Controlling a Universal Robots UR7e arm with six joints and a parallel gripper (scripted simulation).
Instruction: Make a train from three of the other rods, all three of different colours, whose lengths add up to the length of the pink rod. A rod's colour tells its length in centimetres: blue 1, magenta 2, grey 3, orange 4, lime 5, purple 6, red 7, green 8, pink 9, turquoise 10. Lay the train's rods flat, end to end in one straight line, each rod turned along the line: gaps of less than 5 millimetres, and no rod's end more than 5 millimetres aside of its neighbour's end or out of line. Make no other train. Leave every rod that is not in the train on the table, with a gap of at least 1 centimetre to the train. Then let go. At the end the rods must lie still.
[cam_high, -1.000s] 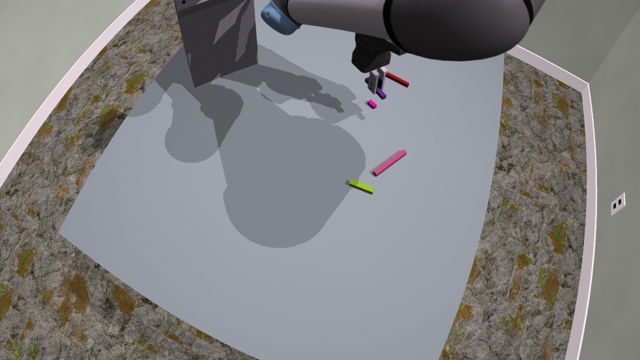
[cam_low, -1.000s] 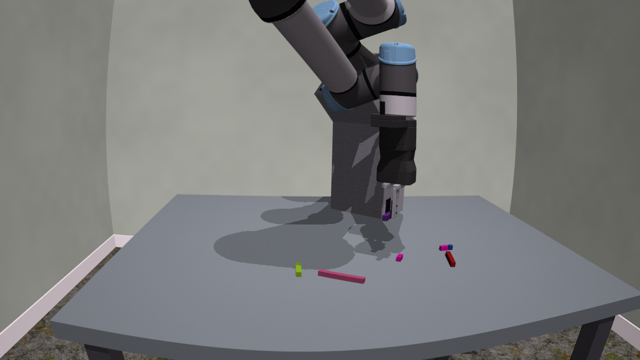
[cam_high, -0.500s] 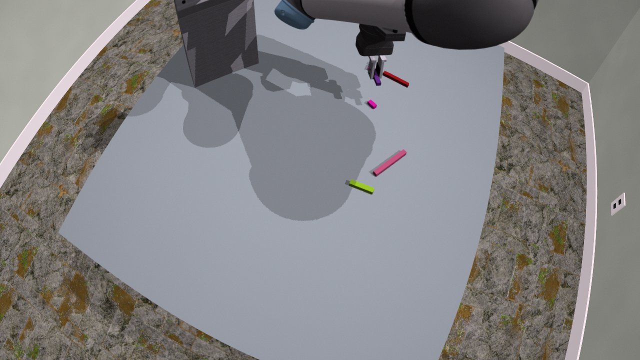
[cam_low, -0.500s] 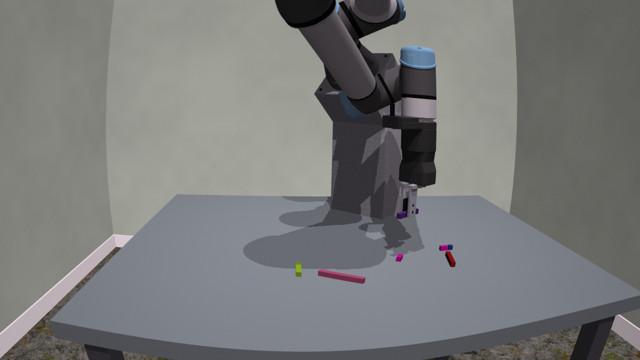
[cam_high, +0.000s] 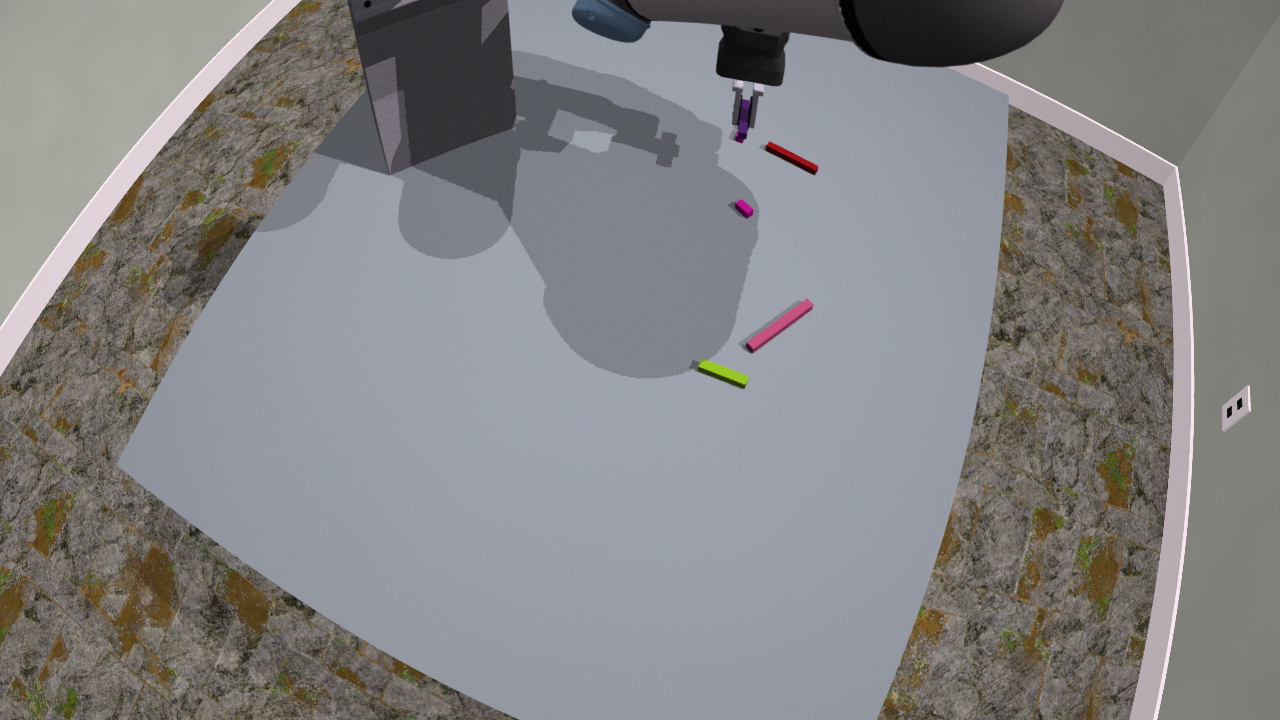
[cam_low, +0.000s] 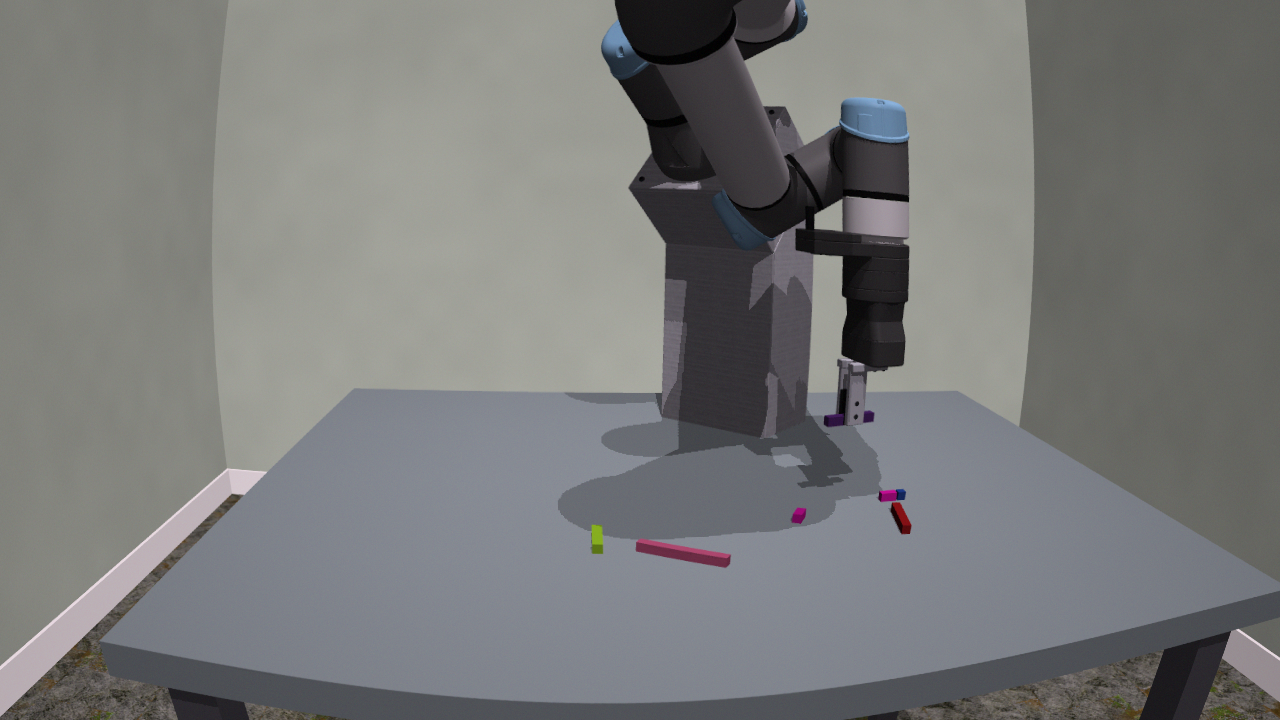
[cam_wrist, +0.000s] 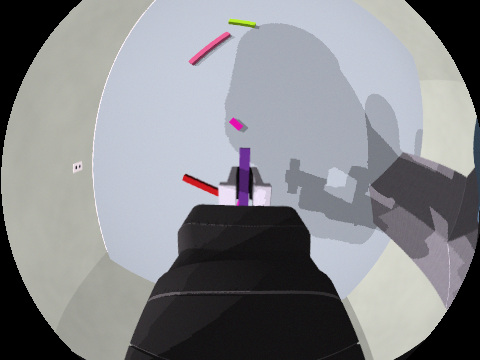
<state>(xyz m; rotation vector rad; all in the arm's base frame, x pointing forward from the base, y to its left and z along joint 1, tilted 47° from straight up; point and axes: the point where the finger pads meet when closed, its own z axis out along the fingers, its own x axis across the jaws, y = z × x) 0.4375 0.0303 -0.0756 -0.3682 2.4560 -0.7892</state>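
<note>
Now: the small blue rod 11 cm below my hand and 8 cm to the left of it. The rest, counted from my hand: purple rod: 1 cm below; then red rod: 11 cm below, 6 cm ahead, 5 cm to the left; then pink rod: 20 cm to the right, 11 cm below, 9 cm ahead.
</note>
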